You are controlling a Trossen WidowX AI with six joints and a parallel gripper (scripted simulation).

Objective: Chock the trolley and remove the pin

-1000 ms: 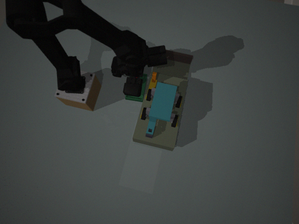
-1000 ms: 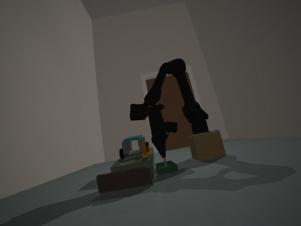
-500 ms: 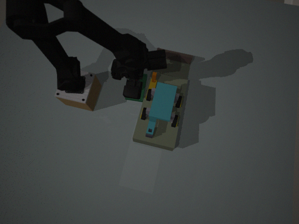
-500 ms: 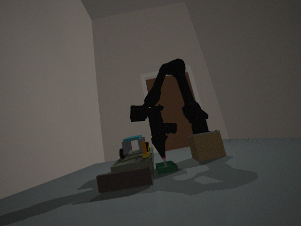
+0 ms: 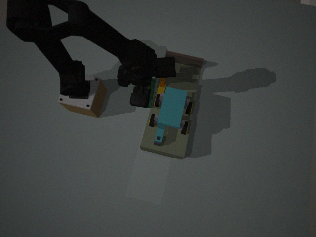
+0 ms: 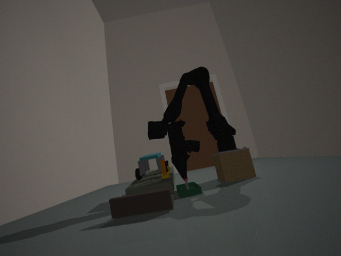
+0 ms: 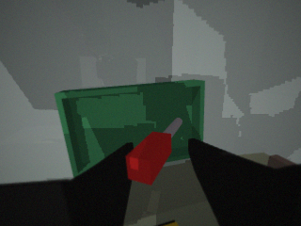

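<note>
My gripper tip is 10 mm past the green tray, 10 mm to the left of it and 60 mm above it. Round my gripper tip: olive ramp 100 mm ahead, 110 mm to the right; then red-headed stop pin 10 mm below; then yellow chock 60 mm ahead, 30 mm to the right, 30 mm above.
</note>
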